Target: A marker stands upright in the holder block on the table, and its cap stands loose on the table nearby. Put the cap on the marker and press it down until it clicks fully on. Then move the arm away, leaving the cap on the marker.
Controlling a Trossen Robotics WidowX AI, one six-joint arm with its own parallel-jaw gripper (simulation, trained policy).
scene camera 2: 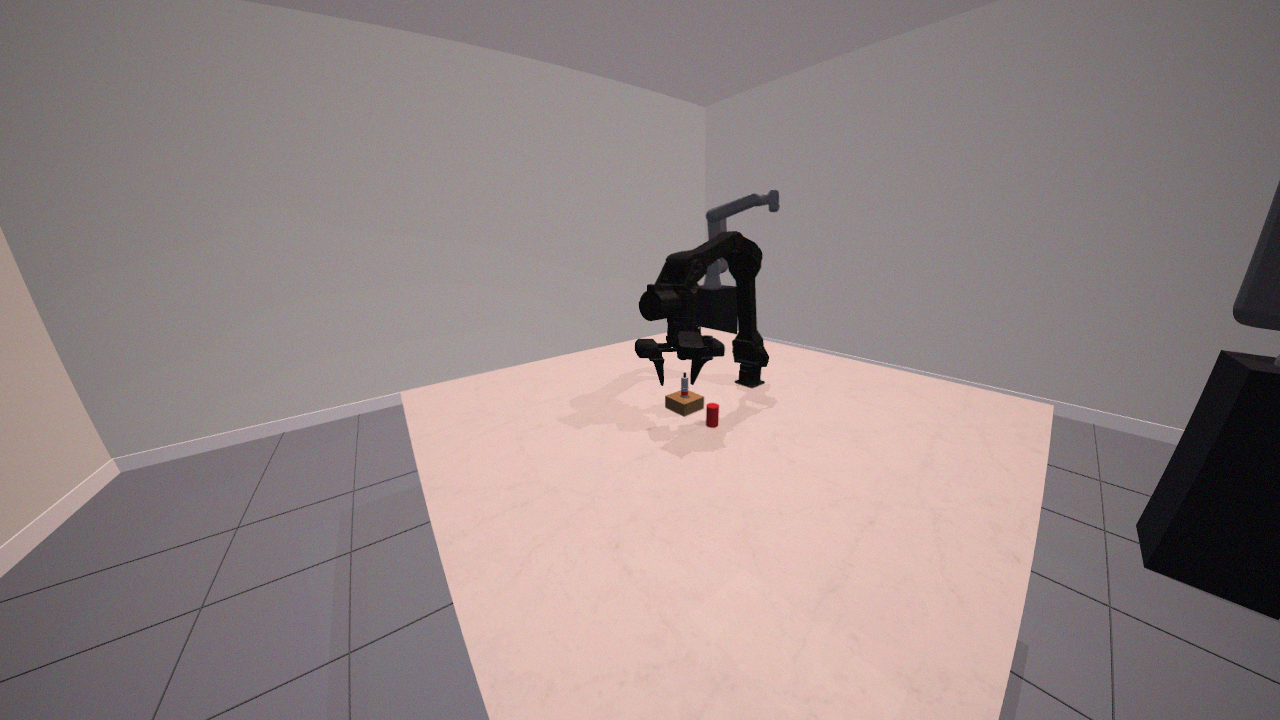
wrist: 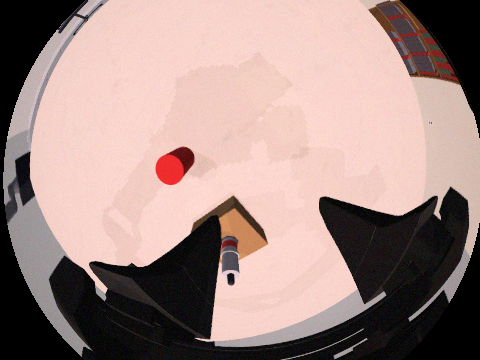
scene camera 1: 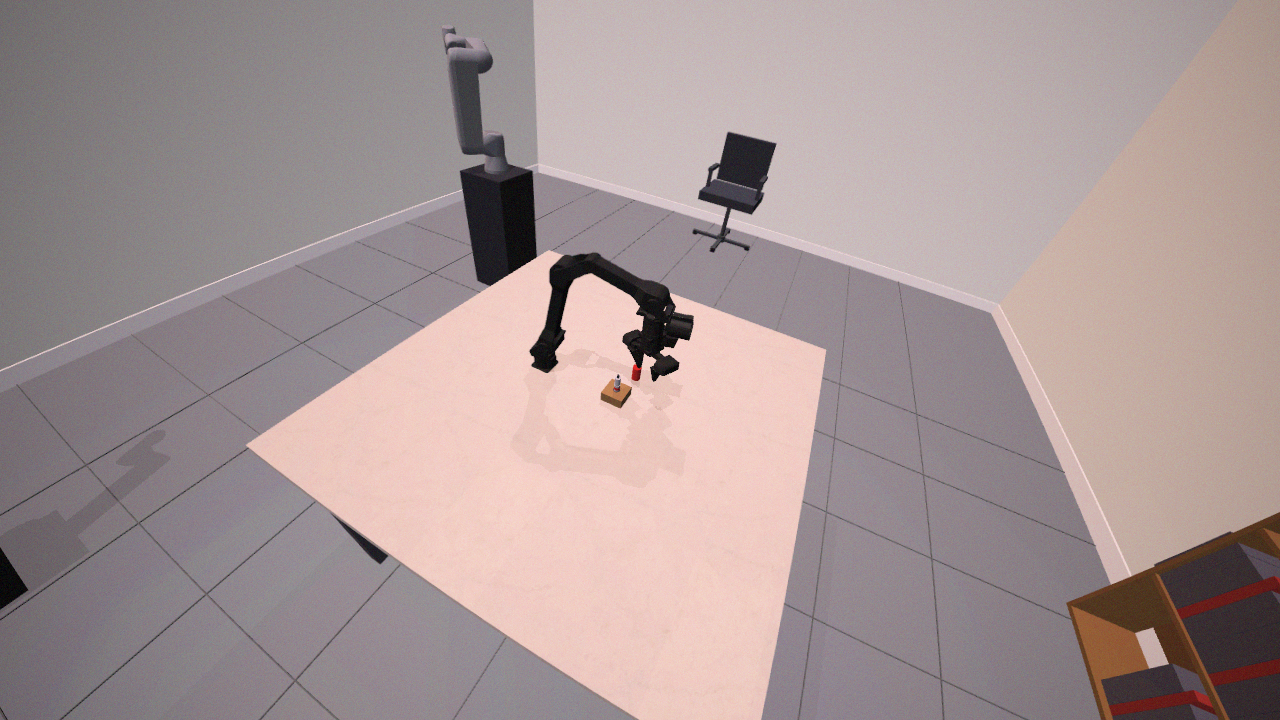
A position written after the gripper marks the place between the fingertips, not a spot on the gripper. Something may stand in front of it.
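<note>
A brown holder block (wrist: 232, 202) and a red cap (wrist: 170, 168) are visible in the wrist view, which also shows the gripper (wrist: 271, 213). Scene camera 2 shows the gripper (scene camera 2: 677, 384), and so does scene camera 1, with the gripper (scene camera 1: 646, 374).
</note>
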